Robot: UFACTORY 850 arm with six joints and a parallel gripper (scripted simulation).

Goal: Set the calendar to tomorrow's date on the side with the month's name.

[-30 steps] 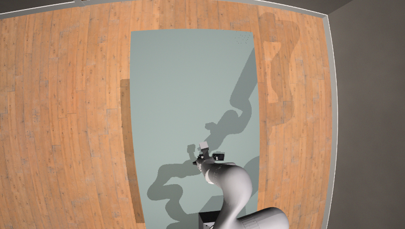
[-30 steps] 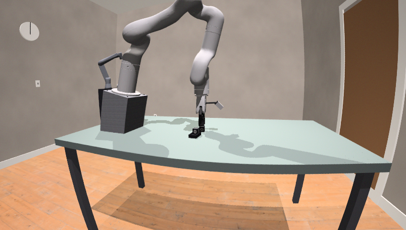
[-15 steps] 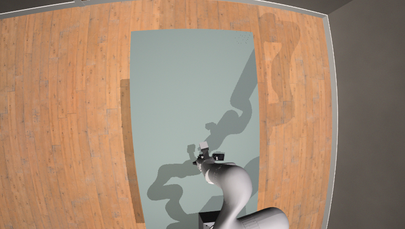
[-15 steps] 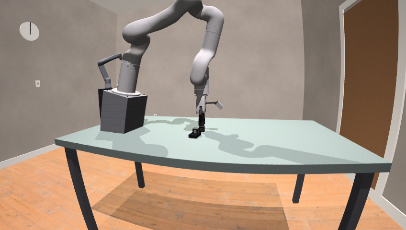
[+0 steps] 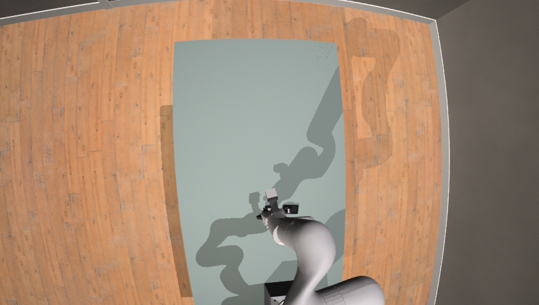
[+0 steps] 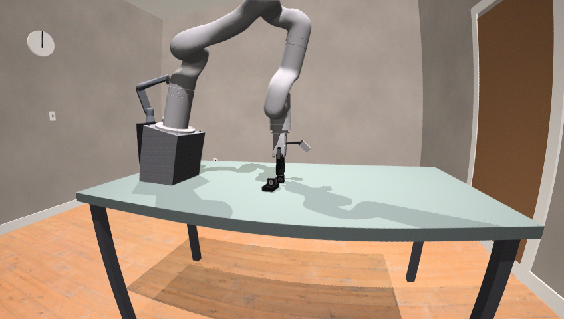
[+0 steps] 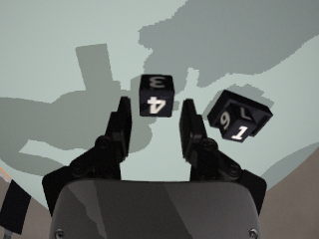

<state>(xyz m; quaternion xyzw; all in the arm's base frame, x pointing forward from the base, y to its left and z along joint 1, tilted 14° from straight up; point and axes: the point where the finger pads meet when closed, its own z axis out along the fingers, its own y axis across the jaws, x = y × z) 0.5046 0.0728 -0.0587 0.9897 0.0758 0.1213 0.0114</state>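
Right now my hand is 40 mm above the black cube. From my hand the other things lie so: black tray: 110 mm to the right, 50 mm below, 10 mm behind.
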